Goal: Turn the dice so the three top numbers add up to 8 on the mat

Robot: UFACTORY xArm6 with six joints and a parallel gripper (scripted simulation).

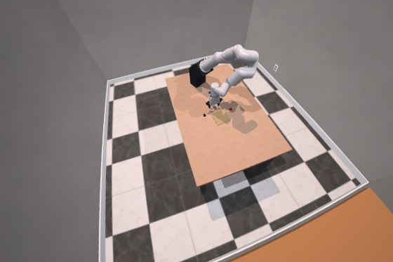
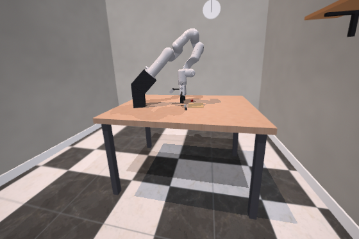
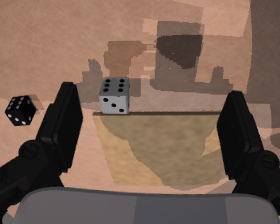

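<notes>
The white die lies 3 cm ahead of my hand, 2 cm to the right of it and 4 cm below it. From my hand the other things lie so: tan mat (11 cm ahead, 5 cm to the left, 5 cm below); then red die (3 cm ahead, 17 cm to the left, 4 cm below).
</notes>
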